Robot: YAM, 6 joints.
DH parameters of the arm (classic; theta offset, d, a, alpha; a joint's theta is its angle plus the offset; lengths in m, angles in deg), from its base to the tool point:
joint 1: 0 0.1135 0.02 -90
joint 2: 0 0 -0.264 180
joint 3: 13.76 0 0.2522 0
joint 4: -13.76 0 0.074 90
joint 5: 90 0 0 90
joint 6: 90 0.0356 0 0
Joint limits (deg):
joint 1: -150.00..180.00
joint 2: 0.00..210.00
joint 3: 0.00..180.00
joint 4: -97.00..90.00
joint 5: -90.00..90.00
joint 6: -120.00..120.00
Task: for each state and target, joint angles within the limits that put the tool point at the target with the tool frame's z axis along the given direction. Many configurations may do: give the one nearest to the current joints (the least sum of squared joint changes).
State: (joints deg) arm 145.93 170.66 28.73 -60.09 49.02 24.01
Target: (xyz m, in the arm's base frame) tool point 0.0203 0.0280 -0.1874 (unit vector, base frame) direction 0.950 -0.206 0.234
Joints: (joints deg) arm 110.95 209.88 71.48 -65.35 54.46 24.01
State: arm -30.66 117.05 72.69 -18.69 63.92 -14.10
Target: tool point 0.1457 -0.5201 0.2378 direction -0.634 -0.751 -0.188
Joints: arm -71.17 133.60 112.00 1.23 57.34 -14.10
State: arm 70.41 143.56 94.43 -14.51 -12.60 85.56
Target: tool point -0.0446 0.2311 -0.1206 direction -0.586 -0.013 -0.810
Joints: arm 95.85 153.12 43.22 23.21 -35.76 85.56
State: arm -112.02 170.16 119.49 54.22 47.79 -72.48
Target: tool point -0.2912 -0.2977 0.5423 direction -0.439 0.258 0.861
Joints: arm -131.92 126.94 139.97 70.26 29.92 -72.48
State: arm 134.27 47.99 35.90 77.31 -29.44 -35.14
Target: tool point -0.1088 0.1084 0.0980 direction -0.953 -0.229 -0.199
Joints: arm 122.72 78.86 0.10 47.08 -67.74 -35.14
